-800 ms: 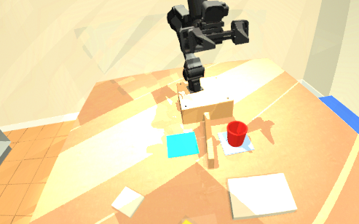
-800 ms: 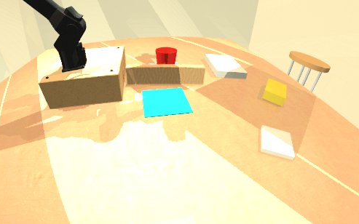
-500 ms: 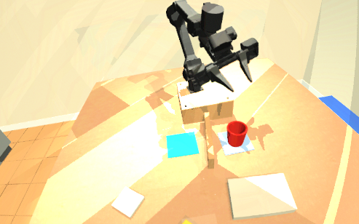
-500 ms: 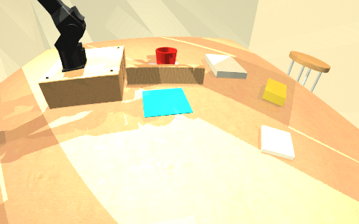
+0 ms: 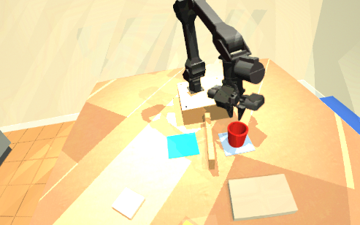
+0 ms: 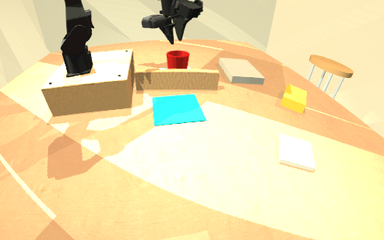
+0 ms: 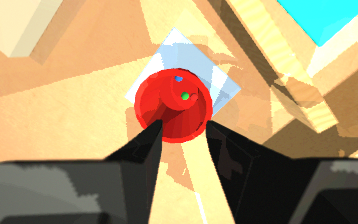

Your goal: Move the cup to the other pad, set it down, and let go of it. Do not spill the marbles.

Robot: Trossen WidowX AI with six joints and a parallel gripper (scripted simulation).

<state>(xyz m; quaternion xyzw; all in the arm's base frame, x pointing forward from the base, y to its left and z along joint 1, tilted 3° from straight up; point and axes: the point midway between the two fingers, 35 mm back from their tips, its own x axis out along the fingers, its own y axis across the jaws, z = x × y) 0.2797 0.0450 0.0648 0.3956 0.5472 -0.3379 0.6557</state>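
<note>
My gripper tip is now 1 cm short of the red cup, 1 cm to the right of it and 7 cm above it. Also, from my gripper tip: red marble (1 cm behind, 10 cm below); green marble (1 cm to the left, 10 cm below); blue marble (2 cm ahead, 1 cm to the right, 10 cm below).
</note>
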